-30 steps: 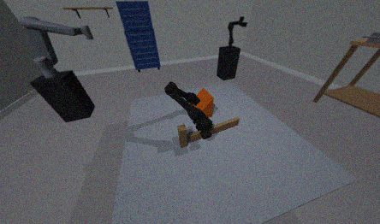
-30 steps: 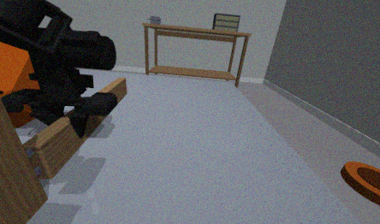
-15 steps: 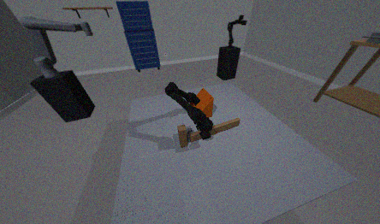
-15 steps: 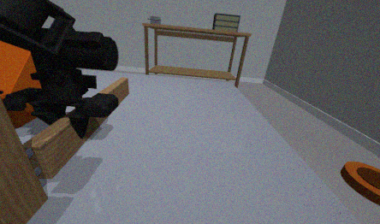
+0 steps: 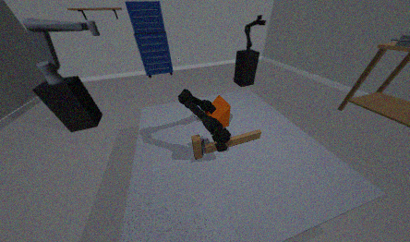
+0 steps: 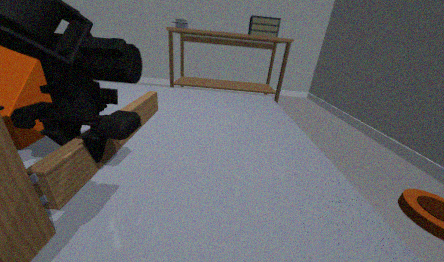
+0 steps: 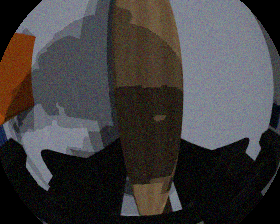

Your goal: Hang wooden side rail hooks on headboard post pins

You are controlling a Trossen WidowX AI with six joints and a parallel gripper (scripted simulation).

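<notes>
My gripper tip is 150 mm to the left of the headboard post and 60 mm below it.
</notes>
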